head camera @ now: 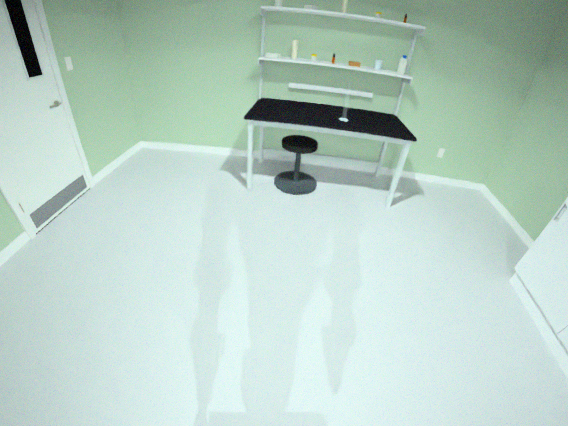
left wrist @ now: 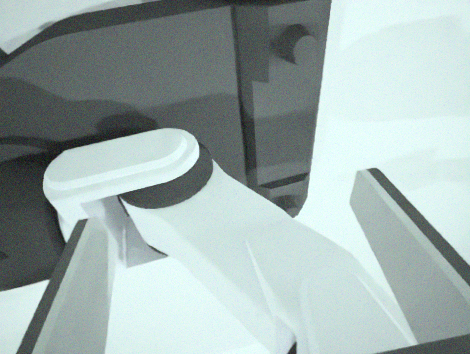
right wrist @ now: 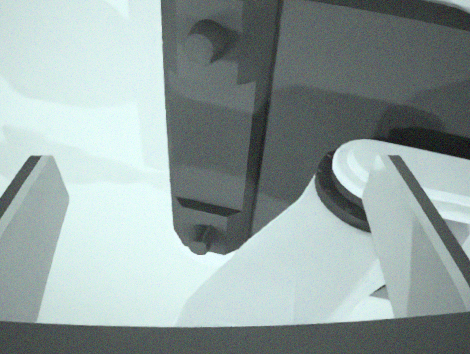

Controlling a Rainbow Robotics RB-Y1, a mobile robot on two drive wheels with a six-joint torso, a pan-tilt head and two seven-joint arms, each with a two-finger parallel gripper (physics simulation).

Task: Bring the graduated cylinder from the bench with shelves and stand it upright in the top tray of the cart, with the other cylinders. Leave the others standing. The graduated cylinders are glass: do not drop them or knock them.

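Places are measured from the robot's base along level axes (x left, y back, z up), in millimetres.
Pixels of known places: left gripper, fingertip midpoint: (left wrist: 231, 208); right gripper, fingertip midpoint: (right wrist: 216, 176).
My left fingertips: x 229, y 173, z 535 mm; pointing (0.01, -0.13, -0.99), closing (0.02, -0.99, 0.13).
Note:
Behind a point stands the place of what it marks.
A clear graduated cylinder (head camera: 345, 107) {x -696, y -2278, z 885 mm} with a pale base stands upright on the black top of the bench with shelves (head camera: 300, 111), right of the bench's middle, across the room in the head view. The cart and its other cylinders do not show in the head view. My left gripper (left wrist: 231, 208) {x 229, y 173, z 534 mm} is open, with no object between its fingers; parts of the robot's own body show behind them. My right gripper (right wrist: 216, 176) {x -257, y 102, z 545 mm} is open and empty too, with the robot's own body behind it. Both grippers are far from the cylinder.
A black stool (head camera: 299, 144) stands at the bench's front, left of the cylinder. Bottles and small containers stand on the lower shelf (head camera: 330, 66) and upper shelf (head camera: 345, 16). A white door (head camera: 45, 115) {x 1904, y -1946, z 863 mm} is at the left, a white cabinet (head camera: 547, 270) {x -1975, y -773, z 374 mm} at the right edge.

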